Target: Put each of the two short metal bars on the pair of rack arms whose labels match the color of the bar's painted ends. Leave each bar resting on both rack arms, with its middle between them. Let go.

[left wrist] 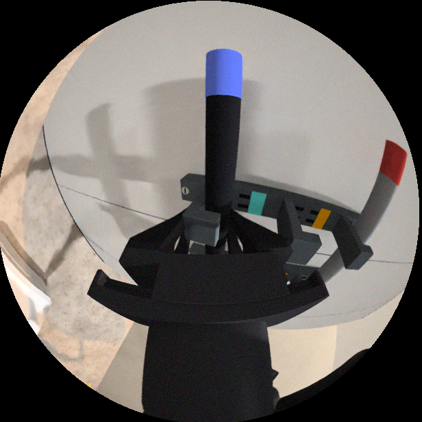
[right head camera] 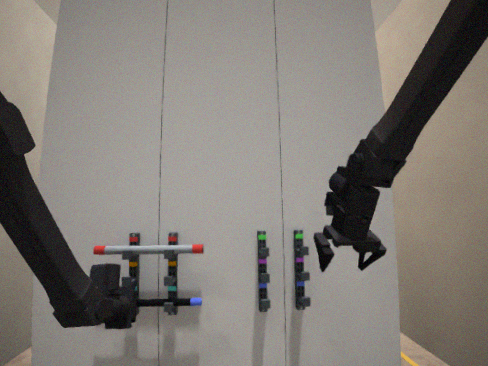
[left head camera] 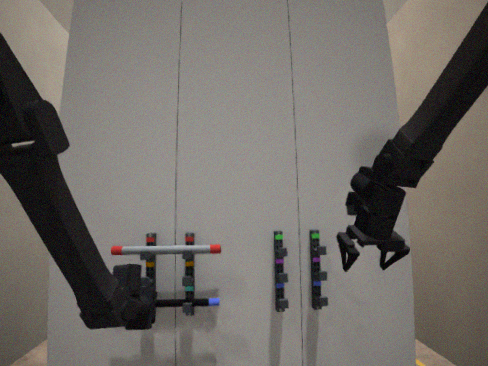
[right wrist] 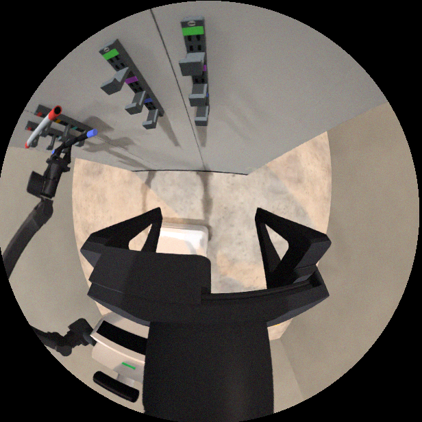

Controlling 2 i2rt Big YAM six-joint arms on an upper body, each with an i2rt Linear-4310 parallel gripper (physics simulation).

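Frame: origin at the left arm's base, x ahead, y left, z up, level; millimetres.
Where they show: left gripper, fingertip midpoint: (right head camera: 134,305) (left head camera: 151,305); right gripper, fingertip midpoint: (right head camera: 341,269) (left head camera: 363,269).
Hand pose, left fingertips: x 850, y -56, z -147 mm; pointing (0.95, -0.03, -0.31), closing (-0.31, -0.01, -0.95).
Note:
Things, the pixels of their top centre, and the offset from my left fingertips. "spot": a spot on its surface instead.
- black bar with blue ends, middle of its top: (left head camera: 163,299) (right head camera: 145,299) dz +23, dx -15, dy -37 mm
- silver bar with red ends, middle of its top: (left head camera: 166,245) (right head camera: 149,245) dz +178, dx -7, dy -45 mm
- left rack's nearer-centre rail, surface spot: (left head camera: 189,275) (right head camera: 172,275) spot: dz +83, dx +15, dy -109 mm
The black bar with blue ends (left head camera: 175,302) (right head camera: 155,302) (left wrist: 221,145) (right wrist: 92,133) lies level at the lowest, teal-labelled arms of the rack at picture left. My left gripper (left head camera: 151,302) (right head camera: 134,302) (left wrist: 208,212) is shut on it; its other end is hidden in the head views. The silver bar with red ends (left head camera: 167,249) (right head camera: 150,249) (left wrist: 378,200) (right wrist: 43,127) rests across both red-labelled top arms, roughly centred. Blue labels mark the lowest arms on the other two rails (left head camera: 279,270) (right head camera: 262,270). My right gripper (left head camera: 365,269) (right head camera: 343,269) (right wrist: 208,212) is open and empty, beside those rails.
The left rack's nearer-centre rail (left head camera: 189,275) (right head camera: 172,275) also has a middle arm with an orange label. The right-hand rails carry green, purple and blue labels. A white base (right wrist: 182,241) stands on the floor below the wall.

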